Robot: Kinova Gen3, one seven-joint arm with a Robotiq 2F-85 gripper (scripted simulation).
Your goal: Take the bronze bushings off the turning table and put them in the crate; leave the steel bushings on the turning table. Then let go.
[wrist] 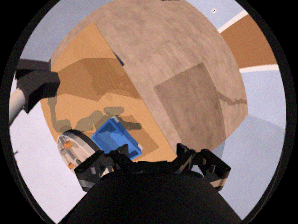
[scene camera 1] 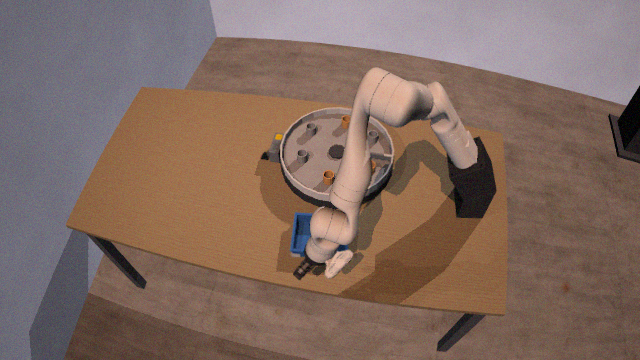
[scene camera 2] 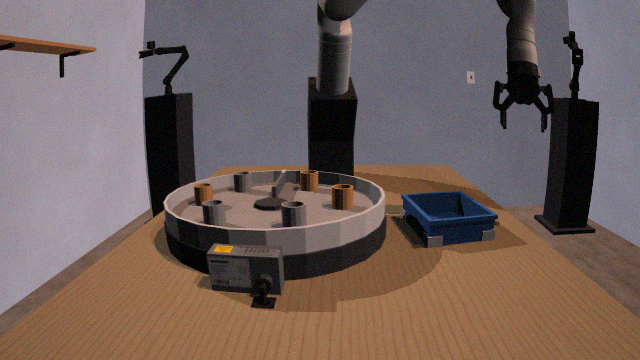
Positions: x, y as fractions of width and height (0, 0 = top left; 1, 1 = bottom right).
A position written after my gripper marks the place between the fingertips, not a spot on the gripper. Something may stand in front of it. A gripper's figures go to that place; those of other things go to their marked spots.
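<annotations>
I see a blue crate (wrist: 0.36, 0.62), which is 0.42 m from the lens. My gripper (wrist: 0.51, 0.67) is at 0.15 m from the lens.
</annotations>
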